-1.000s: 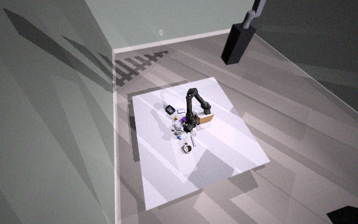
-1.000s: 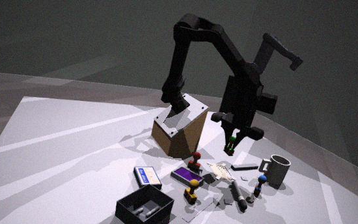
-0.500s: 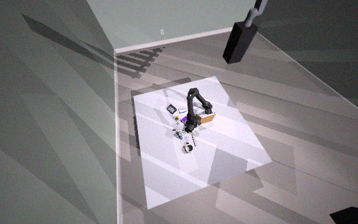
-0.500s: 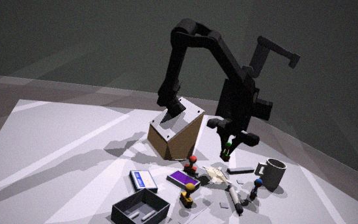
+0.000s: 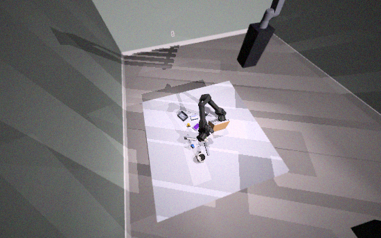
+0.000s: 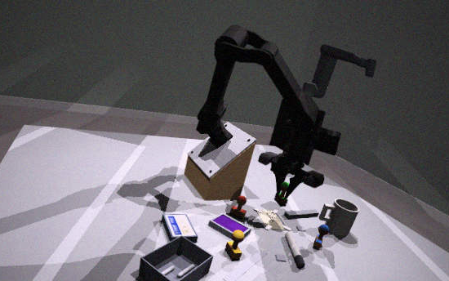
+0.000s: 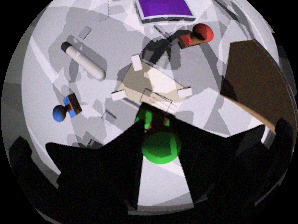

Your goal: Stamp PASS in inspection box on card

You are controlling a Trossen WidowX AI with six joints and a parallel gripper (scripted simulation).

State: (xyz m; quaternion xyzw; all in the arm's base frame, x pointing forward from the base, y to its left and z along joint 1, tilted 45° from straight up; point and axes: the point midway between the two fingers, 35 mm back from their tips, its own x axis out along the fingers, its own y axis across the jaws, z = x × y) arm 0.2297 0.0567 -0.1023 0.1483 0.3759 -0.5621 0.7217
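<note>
The inspection card lies 8 cm below my gripper tip, 1 cm to the right of it and 1 cm ahead of it. Round my gripper tip: green-knobbed stamp (right at my gripper tip); then red-knobbed stamp (12 cm to the right, 5 cm below, 2 cm behind); then dark bar (11 cm to the left, 7 cm below).
</note>
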